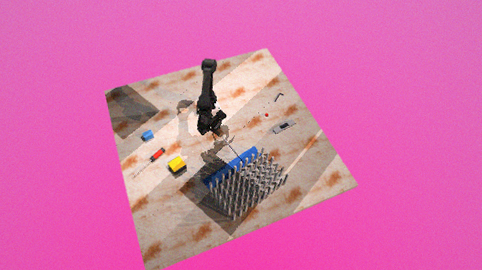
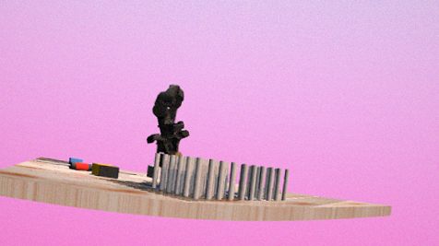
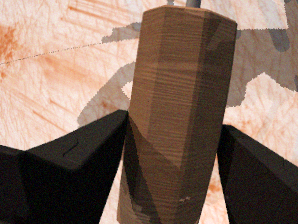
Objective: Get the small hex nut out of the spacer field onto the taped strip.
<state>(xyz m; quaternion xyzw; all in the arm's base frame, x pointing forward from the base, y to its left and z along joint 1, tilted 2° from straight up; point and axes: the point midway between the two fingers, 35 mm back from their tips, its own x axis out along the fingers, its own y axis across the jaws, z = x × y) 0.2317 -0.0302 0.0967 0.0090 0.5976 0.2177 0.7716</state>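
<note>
Right now the blue block is 420 mm to the right of my gripper tip, 150 mm behind it and 100 mm below it. Also, from my gripper tip: yellow block 280 mm to the right, 110 mm ahead, 90 mm below; then brown-handled tool 100 mm ahead, 30 mm to the left; then blue taped strip 210 mm ahead, 120 mm below, 40 mm to the left.
</note>
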